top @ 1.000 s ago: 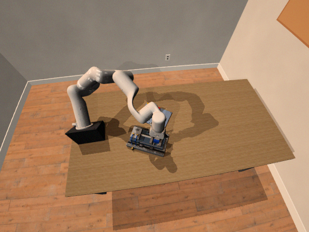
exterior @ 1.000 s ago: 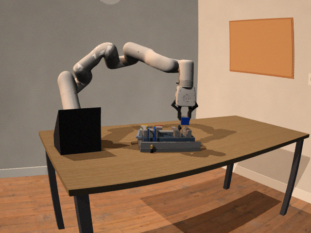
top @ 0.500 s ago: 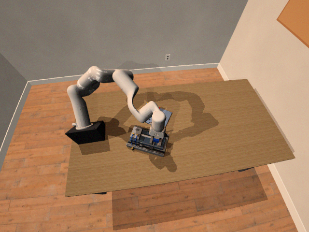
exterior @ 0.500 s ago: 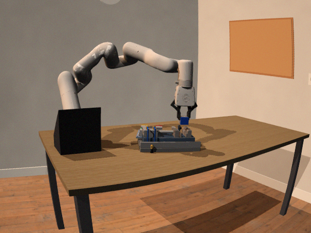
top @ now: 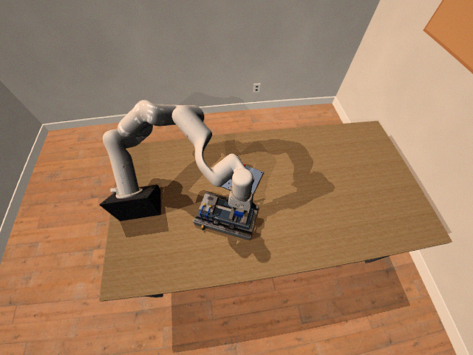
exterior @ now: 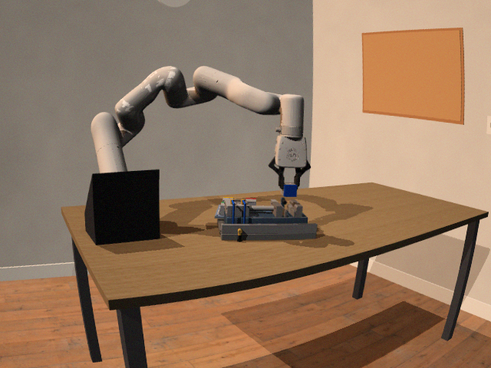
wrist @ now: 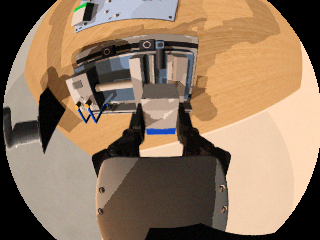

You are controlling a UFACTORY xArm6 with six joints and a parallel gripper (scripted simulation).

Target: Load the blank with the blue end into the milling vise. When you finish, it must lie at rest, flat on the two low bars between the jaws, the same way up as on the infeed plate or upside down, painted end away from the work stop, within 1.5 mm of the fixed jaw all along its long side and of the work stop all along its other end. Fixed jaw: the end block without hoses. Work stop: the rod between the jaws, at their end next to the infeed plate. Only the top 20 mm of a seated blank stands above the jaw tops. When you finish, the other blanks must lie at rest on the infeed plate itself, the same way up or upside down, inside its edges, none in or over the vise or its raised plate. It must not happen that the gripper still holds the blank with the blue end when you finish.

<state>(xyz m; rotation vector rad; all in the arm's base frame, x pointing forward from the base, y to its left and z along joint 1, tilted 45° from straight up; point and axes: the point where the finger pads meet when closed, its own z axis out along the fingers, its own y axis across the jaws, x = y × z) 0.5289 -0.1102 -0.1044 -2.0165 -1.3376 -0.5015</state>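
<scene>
Now: the blue-ended blank 20 mm below my hand. Also, from my hand: work stop rod: 20 mm ahead, 50 mm to the left, 80 mm below; then milling vise: 60 mm behind, 40 mm to the left, 120 mm below; then fixed jaw: 30 mm ahead, 90 mm below.
</scene>
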